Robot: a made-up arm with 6 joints. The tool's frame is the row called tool.
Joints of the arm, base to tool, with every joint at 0 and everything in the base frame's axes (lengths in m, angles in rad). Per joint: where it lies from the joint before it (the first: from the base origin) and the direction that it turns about. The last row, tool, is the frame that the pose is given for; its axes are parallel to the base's.
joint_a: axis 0 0 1 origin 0 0 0.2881
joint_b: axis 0 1 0 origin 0 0 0
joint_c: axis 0 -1 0 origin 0 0 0.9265
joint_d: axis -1 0 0 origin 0 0 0
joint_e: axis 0 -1 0 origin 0.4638 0 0
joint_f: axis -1 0 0 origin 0 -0.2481 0
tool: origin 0 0 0
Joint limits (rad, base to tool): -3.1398..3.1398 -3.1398..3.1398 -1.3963..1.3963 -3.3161..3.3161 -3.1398..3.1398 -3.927..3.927
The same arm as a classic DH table. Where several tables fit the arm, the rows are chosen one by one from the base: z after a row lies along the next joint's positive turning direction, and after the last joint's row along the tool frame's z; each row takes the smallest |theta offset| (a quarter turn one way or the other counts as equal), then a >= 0, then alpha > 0; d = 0 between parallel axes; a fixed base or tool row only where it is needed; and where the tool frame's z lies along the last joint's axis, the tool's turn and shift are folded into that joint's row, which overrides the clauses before.
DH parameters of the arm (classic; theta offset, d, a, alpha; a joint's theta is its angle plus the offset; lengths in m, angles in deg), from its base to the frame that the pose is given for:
joint_a: 0.00 0.2881 0.0000 -90.00
joint_b: -90.00 0.0000 0.9265 180.00
joint_c: 0.00 0.0000 0.0000 -90.00
joint_d: 0.00 -0.4638 0.0000 90.00
joint_e: 0.00 0.2481 0.0000 -90.00
joint_f: 90.00 0.0000 0.0000 90.00
tool (fixed): -90.00 0.0000 0.0000 0.00
Joint limits (deg, base to tool): -179.90..179.90 -179.90..179.90 -80.00..80.00 -190.00..190.00 -179.90..179.90 -225.00..225.00

